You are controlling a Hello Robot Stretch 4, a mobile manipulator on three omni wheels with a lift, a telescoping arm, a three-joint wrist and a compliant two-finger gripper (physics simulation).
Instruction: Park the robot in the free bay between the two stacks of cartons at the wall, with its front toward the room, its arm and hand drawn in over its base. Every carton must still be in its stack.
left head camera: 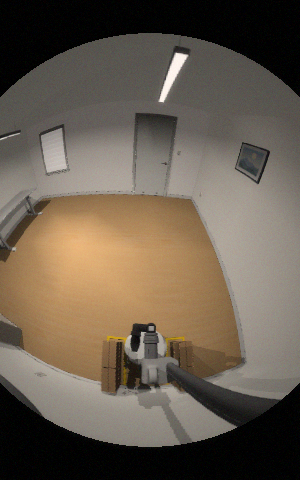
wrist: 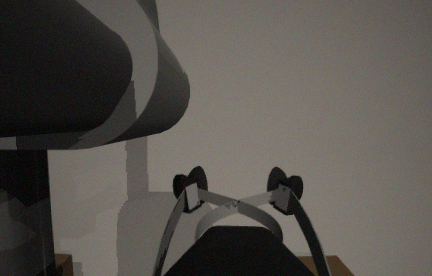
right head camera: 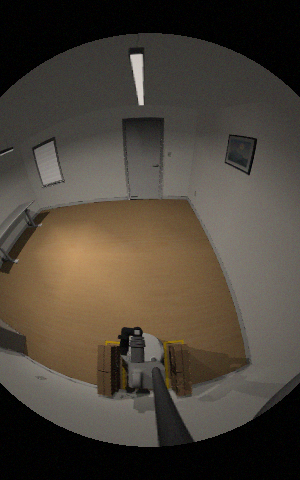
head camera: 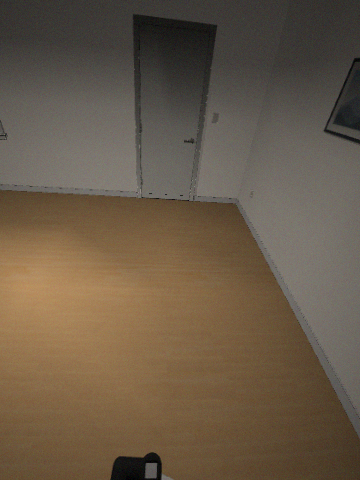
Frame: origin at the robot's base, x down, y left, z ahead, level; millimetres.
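Seen in the pictures: gripper, fingertip midpoint: (left head camera: 132, 369) (wrist: 236, 181) (right head camera: 121, 372).
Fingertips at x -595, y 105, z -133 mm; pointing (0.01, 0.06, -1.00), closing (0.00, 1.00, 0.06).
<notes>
Offsets run from my fingertips to a thing's top centre. "spot": to the spot under its first point.
The left stack of brown cartons (left head camera: 110, 367) (right head camera: 105, 372) and the right stack (left head camera: 186, 356) (right head camera: 183, 371) stand upright on either side of the robot at the wall. Part of each also shows low in the wrist view, the left-hand cartons @(spot: dx +263, dy -382, dz -290 mm) (wrist: 63, 261) and the right-hand cartons (wrist: 327, 265). The robot's white round base (left head camera: 161, 344) (right head camera: 154, 345) is between the stacks, its front rim near the front yellow lines. The gaps beside it look narrow. The arm and wrist are over the base. My gripper (wrist: 236, 181) is open and empty, facing the wall. The lower base is hidden.
Yellow floor lines @(spot: dx +621, dy -447, dz +216 mm) (left head camera: 175, 338) (right head camera: 175, 342) edge the carton places. The wall (wrist: 350, 125) is close behind. A grey bench (left head camera: 15, 212) (right head camera: 15, 222) stands far left. A door (head camera: 167, 110) (left head camera: 154, 155) (right head camera: 144, 160) is across the room. A side wall (head camera: 310, 210) runs along the right.
</notes>
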